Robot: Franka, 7 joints.
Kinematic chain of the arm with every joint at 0, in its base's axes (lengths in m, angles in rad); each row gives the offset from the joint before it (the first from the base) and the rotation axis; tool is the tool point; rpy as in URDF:
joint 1: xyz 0 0 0.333 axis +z
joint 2: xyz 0 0 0 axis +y
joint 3: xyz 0 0 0.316 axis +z
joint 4: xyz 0.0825 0 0 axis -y
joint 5: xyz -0.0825 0 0.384 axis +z
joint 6: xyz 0 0 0 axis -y
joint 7: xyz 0.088 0 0 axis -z
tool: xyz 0 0 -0.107 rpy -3.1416 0 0
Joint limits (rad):
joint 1: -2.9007..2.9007
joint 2: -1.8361..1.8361
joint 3: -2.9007..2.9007
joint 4: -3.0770..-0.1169
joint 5: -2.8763..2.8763
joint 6: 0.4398..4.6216
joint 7: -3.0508..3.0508
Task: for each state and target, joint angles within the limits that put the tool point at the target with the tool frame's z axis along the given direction. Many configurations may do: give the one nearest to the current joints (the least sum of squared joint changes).
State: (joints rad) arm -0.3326 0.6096 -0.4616 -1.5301 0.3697 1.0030 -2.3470
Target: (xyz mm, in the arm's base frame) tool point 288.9 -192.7 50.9 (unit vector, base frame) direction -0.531 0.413 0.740
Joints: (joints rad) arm -0.3373 1.1732 -0.2208 -1.7797 0.0106 0.5151 -2.3470
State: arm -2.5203 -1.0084 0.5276 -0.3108 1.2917 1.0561 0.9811
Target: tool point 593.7 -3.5 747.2 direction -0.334 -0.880 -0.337
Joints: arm -2.8834 -1.0227 0.3760 -0.1192 1.1105 0.9205 0.9811
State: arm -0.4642 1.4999 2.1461 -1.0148 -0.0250 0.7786 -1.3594
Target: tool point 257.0 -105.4 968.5 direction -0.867 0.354 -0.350
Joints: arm -0.5731 0.8882 2.8364 -0.5528 0.3537 0.8389 -1.3594
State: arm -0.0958 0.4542 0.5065 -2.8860 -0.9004 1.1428 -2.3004
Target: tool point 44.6 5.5 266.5 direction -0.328 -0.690 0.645
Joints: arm -0.9655 0.6402 1.1898 -3.0770 -0.2815 0.6683 -2.3004
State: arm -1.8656 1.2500 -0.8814 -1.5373 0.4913 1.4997 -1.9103
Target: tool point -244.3 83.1 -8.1 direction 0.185 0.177 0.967
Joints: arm -1.8479 1.8361 -0.5351 -2.0853 -0.3924 1.0666 -1.9103
